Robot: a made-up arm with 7 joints.
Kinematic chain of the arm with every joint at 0, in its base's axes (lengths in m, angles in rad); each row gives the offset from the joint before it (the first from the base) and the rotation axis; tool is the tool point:
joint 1: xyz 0 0.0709 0 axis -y
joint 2: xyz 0 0.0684 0 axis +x
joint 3: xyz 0 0 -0.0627 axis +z
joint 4: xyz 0 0 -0.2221 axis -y
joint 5: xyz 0 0 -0.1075 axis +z
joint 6: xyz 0 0 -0.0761 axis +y
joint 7: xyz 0 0 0 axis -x
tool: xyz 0 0 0
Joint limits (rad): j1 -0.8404..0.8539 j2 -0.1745..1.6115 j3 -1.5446..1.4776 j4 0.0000..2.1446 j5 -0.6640..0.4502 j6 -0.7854..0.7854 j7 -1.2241..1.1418
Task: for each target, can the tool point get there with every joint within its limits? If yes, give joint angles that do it. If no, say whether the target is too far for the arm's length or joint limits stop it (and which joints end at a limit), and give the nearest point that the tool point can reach.
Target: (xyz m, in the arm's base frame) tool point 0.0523 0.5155 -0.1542
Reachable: yes | joints -0.1098 0.8374 1.1201 1.0368 -0.3376 0.2910 0.4535
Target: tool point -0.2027 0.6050 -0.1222
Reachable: no: too far | nearest point -0.1559 0.5584 -0.1396 | short by 0.068 m
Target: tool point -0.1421 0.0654 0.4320
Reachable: no: joint limits stop it (at a limit: joint 2, joint 3, joint 4) | nearest point -0.0505 0.3180 0.1535 | short by 0.387 m
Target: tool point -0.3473 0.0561 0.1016
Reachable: no: joint limits stop it (at a limit: joint 1, joint 3, joint 4) | nearest point -0.1618 0.0431 -0.1503 | short by 0.313 m
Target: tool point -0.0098 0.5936 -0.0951
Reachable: yes | joints -0.4770 1.4530 -0.7862 0.2727 -0.4425 0.1032 0.2122
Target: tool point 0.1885 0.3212 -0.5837
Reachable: no: too far | nearest point 0.1380 0.2725 -0.4273 | short by 0.171 m
